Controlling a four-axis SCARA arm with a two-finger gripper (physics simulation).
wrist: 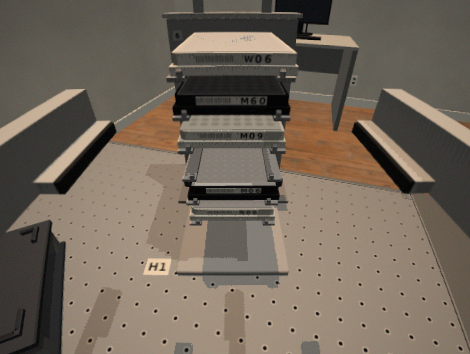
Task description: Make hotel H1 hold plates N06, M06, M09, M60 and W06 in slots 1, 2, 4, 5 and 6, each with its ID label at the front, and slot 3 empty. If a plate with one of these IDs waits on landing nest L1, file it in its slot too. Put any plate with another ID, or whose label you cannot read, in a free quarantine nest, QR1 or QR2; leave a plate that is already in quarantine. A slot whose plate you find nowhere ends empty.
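Observation:
Hotel H1 (232, 266) stands in the middle of the wrist view. White plate W06 (234, 44) lies in top slot 6. Black plate M60 (232, 87) is in slot 5 and grey plate M09 (232, 124) in slot 4. Slot 3's side rails hold no plate. Black plate M06 (232, 191) is in slot 2, and light plate N06 (232, 212) in bottom slot 1. Their ID labels face the front; the lowest two are small. My gripper (234, 108) is open and empty, its fingers wide apart at the left and right, in front of the hotel.
The H1 tag (157, 266) lies left of the hotel's base on the perforated deck (345, 280). A dark stand with corner brackets (25, 290) is at the lower left; no tag shows on it. A desk (327, 42) with a monitor (304, 12) stands behind.

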